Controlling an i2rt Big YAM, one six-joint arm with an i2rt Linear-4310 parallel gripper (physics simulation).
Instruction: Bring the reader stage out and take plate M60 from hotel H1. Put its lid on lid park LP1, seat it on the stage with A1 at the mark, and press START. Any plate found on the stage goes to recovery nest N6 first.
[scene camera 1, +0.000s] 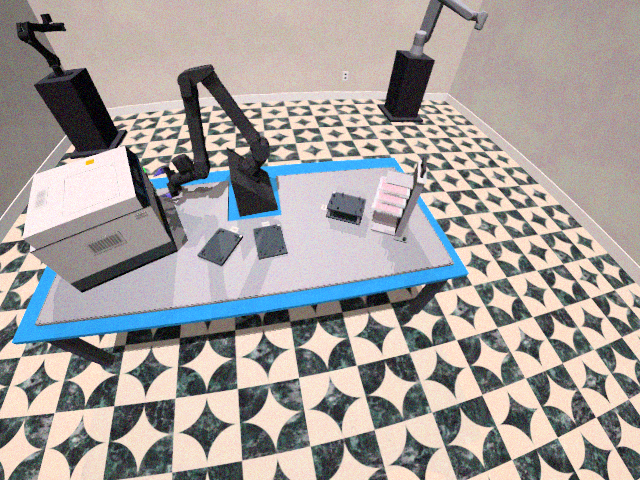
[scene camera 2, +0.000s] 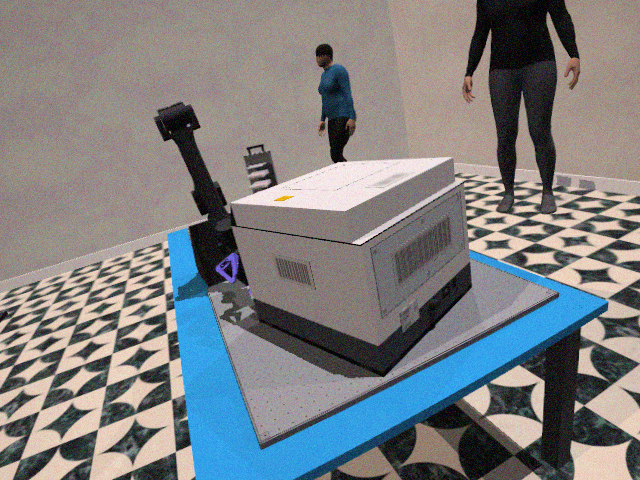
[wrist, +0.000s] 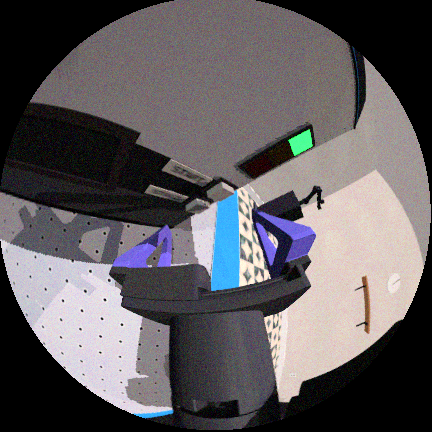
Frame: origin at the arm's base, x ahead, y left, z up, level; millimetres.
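Where they show: gripper, fingertip midpoint: (scene camera 1: 157, 186) (scene camera 2: 247, 291) (wrist: 208, 221); arm's base at its link origin: (scene camera 1: 246, 171).
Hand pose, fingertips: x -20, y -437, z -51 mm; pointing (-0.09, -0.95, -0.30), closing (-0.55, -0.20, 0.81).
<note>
Things, the pixels of their top centre, and the offset from my fingertips. "spot": a spot on its surface instead. Level surfaces: height alone.
- white reader at its top centre: (scene camera 2: 338, 179) (scene camera 1: 81, 183) dy -127, dx +248, dz +238 mm
- dark opening at a spot on its surface: (wrist: 65, 145) spot: dy +38, dx +140, dz +21 mm
- START at its top centre: (wrist: 193, 169) dy +3, dx +54, dz +39 mm
- upper button at its top centre: (wrist: 227, 184) dy -10, dx +20, dz +42 mm
- lower button at its top centre: (wrist: 202, 200) dy -10, dx +20, dz +10 mm
- raised dark holder at its top centre: (scene camera 1: 347, 200) dy +879, dx +222, dz -8 mm
- table at its surface level: dz -97 mm
The white reader (scene camera 1: 98, 222) (scene camera 2: 310, 242) (wrist: 200, 75) stands at the table's left end. In the wrist view its front has a dark opening (wrist: 65, 145), a label that seems to read START (wrist: 189, 172), an upper button (wrist: 220, 190), a lower button (wrist: 198, 205) and a green light (wrist: 301, 142). The stage is not seen outside the reader. My gripper (scene camera 1: 163, 183) (wrist: 208, 221) is open and empty, close to the reader's front, with the buttons beyond its fingertips. The hotel (scene camera 1: 409, 209) holds several pale plates (scene camera 1: 391, 199); M60 cannot be told apart.
Two flat dark holders (scene camera 1: 220, 246) (scene camera 1: 270, 241) lie mid-table, and a raised dark holder (scene camera 1: 346, 206) stands near the hotel; their labels are unreadable. The arm's base (scene camera 1: 253, 191) is at the back edge. Two people (scene camera 2: 336, 93) (scene camera 2: 522, 93) stand beyond the table (scene camera 1: 310, 300).
</note>
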